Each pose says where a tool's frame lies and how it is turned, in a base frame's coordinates. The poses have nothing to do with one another.
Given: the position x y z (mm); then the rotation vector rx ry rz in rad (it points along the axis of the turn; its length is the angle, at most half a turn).
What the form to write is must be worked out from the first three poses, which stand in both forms.
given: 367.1 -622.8 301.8 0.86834 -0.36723 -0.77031
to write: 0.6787 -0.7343 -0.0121 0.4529 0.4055 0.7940 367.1 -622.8 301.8
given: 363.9 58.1 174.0 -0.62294 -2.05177 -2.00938
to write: -0.8905 0.1551 0.4277 0.4308 -0.0145 0.9023 363.9 58.1 174.0
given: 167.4 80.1 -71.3 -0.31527 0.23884 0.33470
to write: 0.9173 0.2831 -0.2799 -0.3567 0.8966 -0.2623 167.4 80.1 -71.3
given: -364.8 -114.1 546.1 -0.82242 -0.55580 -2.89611
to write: -0.8527 0.0217 0.5220 0.1731 -0.9310 0.3214 -364.8 -114.1 546.1
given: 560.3 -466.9 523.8 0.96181 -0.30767 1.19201
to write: 0.3843 0.6428 0.6627 -0.8832 0.0470 0.4667 560.3 -466.9 523.8
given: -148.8 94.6 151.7 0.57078 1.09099 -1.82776
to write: -0.4848 -0.4646 -0.7410 0.8727 -0.2015 -0.4446 -148.8 94.6 151.7
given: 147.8 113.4 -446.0 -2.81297 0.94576 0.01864
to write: 0.7983 -0.5985 -0.0669 -0.6006 -0.7833 -0.1600 147.8 113.4 -446.0
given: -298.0 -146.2 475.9 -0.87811 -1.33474 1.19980
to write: -0.1412 0.9618 0.2347 -0.1313 0.2168 -0.9673 -298.0 -146.2 475.9
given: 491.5 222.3 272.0 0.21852 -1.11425 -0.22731
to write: 0.4225 -0.2885 0.8592 0.0711 0.9556 0.2860 491.5 222.3 272.0
